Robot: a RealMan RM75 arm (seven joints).
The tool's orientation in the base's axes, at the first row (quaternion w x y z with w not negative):
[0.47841 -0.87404 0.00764 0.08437]
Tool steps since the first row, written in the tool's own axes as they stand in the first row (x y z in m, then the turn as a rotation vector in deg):
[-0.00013 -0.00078 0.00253 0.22 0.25 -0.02]
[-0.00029 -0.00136 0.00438 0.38 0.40 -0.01]
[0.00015 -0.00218 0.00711 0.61 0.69 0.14]
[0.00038 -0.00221 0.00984 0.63 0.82 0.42]
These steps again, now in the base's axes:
[-0.00041 0.00253 -0.00066 0.20 -0.14 -0.23]
[-0.00077 0.00439 -0.00113 0.34 -0.20 -0.39]
[-0.00064 0.00715 -0.00196 0.52 -0.22 -0.74]
[-0.00080 0.00947 -0.00341 0.48 -0.05 -1.00]

